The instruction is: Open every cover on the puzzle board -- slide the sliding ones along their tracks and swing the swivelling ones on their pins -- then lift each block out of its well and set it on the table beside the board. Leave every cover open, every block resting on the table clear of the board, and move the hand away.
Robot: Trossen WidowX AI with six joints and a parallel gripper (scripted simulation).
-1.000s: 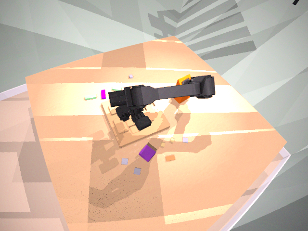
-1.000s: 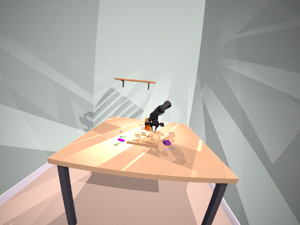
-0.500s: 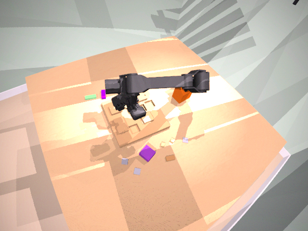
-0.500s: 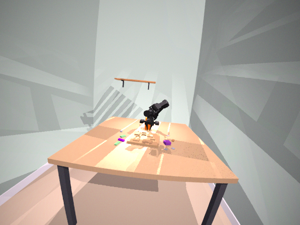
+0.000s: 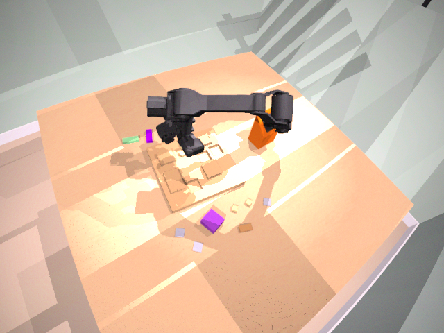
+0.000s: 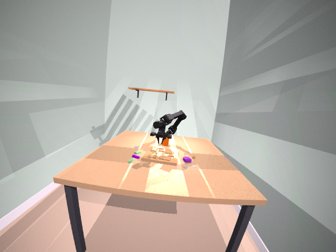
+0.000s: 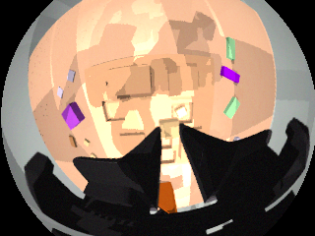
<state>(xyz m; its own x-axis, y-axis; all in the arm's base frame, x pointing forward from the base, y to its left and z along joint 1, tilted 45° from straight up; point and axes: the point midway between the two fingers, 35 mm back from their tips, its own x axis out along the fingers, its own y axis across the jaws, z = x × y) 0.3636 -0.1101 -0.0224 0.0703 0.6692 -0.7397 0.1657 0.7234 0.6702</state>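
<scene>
Now: gripper tip 30 mm past the tan puzzle board, 20 mm to the right of it and 100 mm above it. From my gripper tip the other things lie so: orange block: 20 mm behind, 340 mm to the left, 120 mm below; then purple block: 30 mm ahead, 200 mm to the right, 120 mm below; then mint-green block: 100 mm ahead, 230 mm to the right, 120 mm below.
</scene>
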